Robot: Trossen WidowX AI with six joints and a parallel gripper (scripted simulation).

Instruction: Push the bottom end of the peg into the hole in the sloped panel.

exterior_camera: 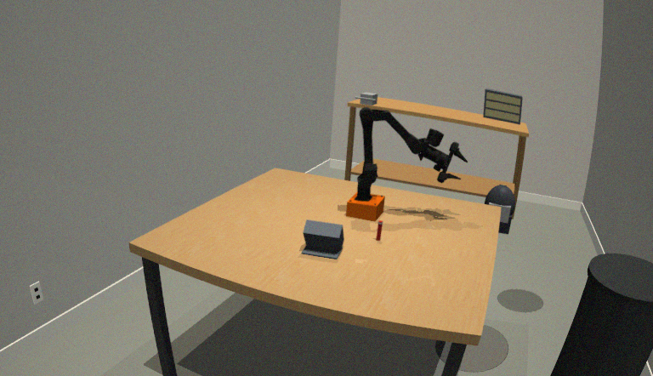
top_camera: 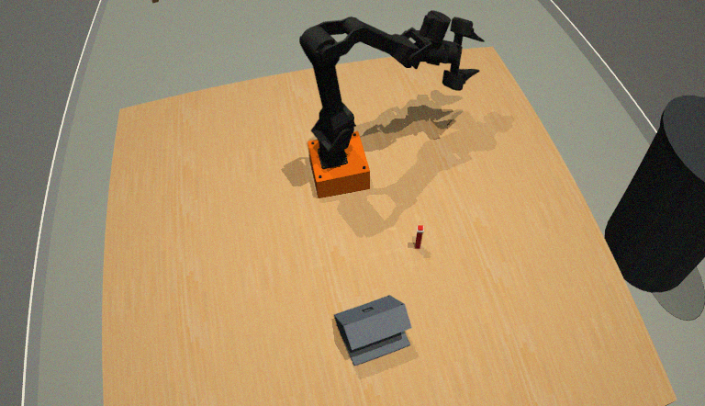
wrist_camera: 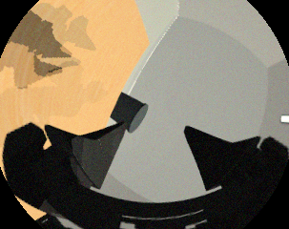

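The red peg lies 370 mm ahead of my gripper tip, 280 mm to the right of it and 180 mm below it. Also, from my gripper tip: grey sloped panel (560 mm ahead, 440 mm to the right, 180 mm below).
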